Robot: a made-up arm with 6 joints.
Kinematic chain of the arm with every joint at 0, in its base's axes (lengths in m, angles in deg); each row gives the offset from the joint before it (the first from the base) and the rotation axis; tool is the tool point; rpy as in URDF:
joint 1: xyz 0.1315 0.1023 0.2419 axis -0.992 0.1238 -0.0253
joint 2: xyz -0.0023 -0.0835 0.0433 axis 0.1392 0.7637 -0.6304
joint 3: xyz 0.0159 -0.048 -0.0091 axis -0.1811 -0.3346 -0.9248
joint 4: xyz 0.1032 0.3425 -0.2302 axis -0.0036 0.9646 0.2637
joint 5: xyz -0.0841 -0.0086 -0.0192 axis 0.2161 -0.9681 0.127
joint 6: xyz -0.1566 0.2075 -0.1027 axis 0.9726 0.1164 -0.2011
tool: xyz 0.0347 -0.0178 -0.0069 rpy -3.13 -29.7 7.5
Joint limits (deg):
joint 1: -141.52..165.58
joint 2: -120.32..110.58
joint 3: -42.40..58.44
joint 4: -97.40..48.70
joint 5: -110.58..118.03
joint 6: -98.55..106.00
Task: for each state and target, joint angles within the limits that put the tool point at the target. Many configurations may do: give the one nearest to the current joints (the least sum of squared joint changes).
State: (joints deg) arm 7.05 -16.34 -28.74 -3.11 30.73 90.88
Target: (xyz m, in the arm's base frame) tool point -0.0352 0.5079 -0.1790
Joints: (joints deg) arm -1.85 -18.30 -21.64 -27.54 28.55 97.04
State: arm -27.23 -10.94 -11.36 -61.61 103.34 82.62
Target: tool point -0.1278 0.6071 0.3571
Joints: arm -44.90 -4.53 -39.87 -44.95 82.70 92.75
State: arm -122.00 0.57 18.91 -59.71 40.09 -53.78
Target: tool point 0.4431 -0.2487 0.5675
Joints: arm -141.52 -29.41 19.19 -97.40 73.94 -43.16
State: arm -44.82 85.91 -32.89 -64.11 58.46 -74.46
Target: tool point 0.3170 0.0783 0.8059
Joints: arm -90.69 108.57 -42.40 -47.35 49.02 -81.52
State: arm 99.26 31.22 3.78 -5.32 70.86 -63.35
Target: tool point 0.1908 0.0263 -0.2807
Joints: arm 57.88 30.26 9.45 9.47 77.99 -63.33
